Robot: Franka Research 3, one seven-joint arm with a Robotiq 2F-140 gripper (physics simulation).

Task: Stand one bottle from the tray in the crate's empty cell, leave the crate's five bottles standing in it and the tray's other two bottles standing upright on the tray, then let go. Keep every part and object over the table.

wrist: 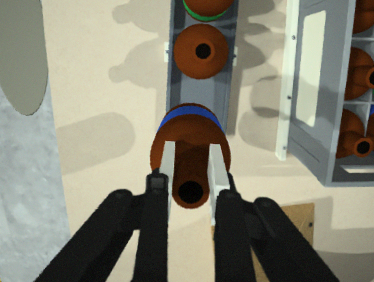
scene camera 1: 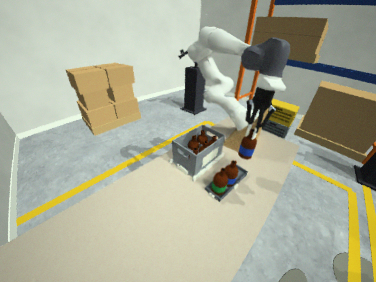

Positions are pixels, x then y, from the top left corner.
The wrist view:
my gripper: 191, 158
blue-labelled bottle: 200, 51
blue-labelled bottle: 193, 127
